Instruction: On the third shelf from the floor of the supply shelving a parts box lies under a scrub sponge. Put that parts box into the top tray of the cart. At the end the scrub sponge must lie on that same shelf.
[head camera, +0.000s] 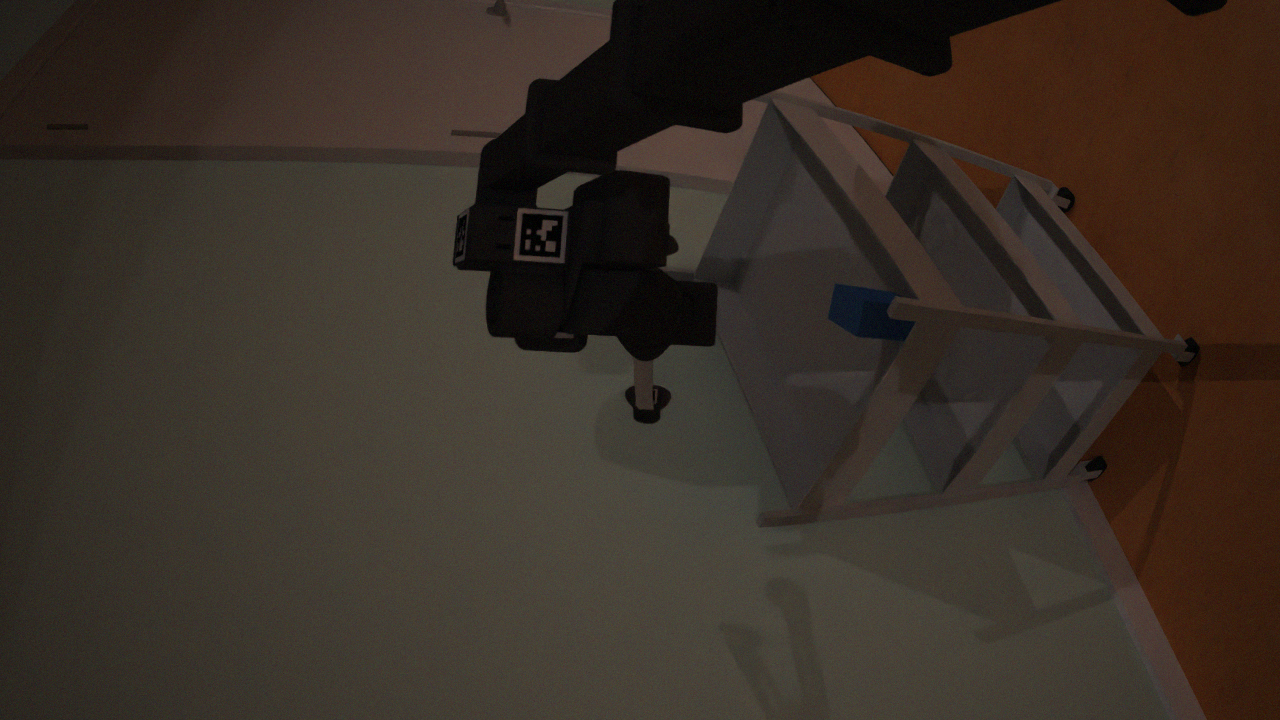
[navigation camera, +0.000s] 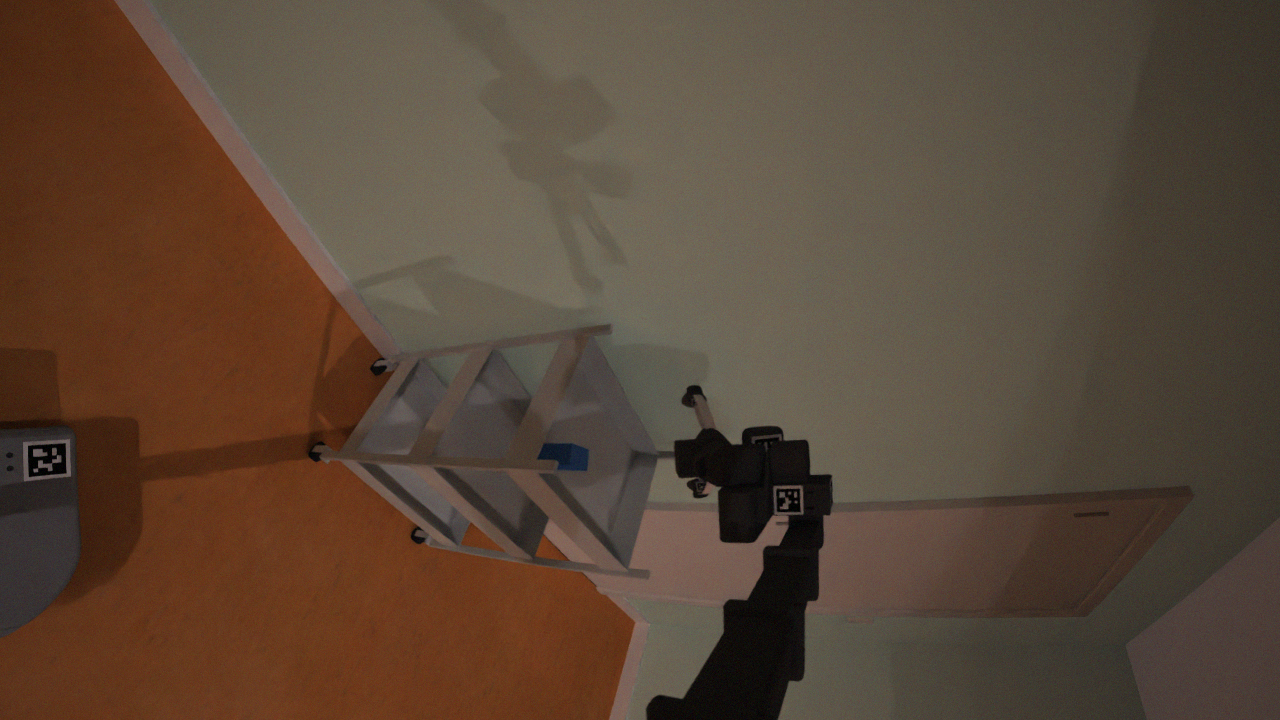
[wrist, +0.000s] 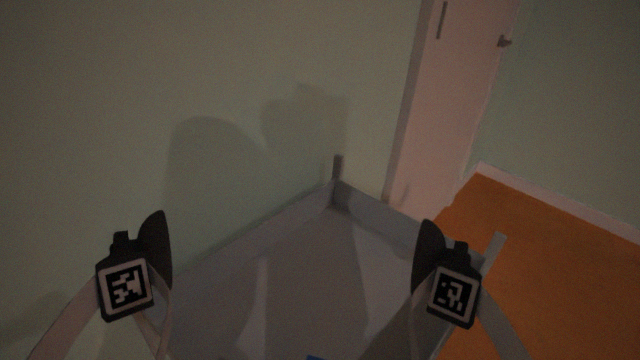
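Frame: origin at the robot's base, x ahead, y left, z up, level; millimetres.
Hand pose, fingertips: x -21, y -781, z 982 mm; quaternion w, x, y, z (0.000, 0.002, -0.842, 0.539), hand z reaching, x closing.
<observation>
Things, the pixels of their centre, and the offset from my fingertips. "pt": a spot on its surface instead. Level surfaces: height alone.
- blue parts box, body centre: (head camera: 876, 313) (navigation camera: 559, 457) dx -28, dy -15, dz -274 mm
- grey three-tier cart, surface spot: (head camera: 1011, 325) pt dx -25, dy +107, dz -393 mm
- orange floor, its level: dz -982 mm
A blue parts box (head camera: 852, 308) (navigation camera: 569, 456) (wrist: 316, 357) sits inside the top tray of the grey three-tier cart (head camera: 1011, 325) (navigation camera: 447, 462) (wrist: 300, 207), near the front corner post. In the wrist view a sliver of the box shows at the bottom edge. My gripper (head camera: 646, 367) (navigation camera: 696, 440) (wrist: 294, 242) is open, with its fingers wide apart and nothing between them. It is above the level of the tray and apart from the box. The supply shelving and the scrub sponge do not show in these views.
A green wall stands close behind the cart. A pinkish door (head camera: 313, 80) (navigation camera: 939, 555) (wrist: 445, 100) is beyond it. My dark arm (head camera: 805, 44) (navigation camera: 751, 653) reaches in above the cart's height. My grey base (navigation camera: 35, 546) stands on the orange floor (head camera: 1163, 89) (navigation camera: 223, 537) (wrist: 560, 280).
</observation>
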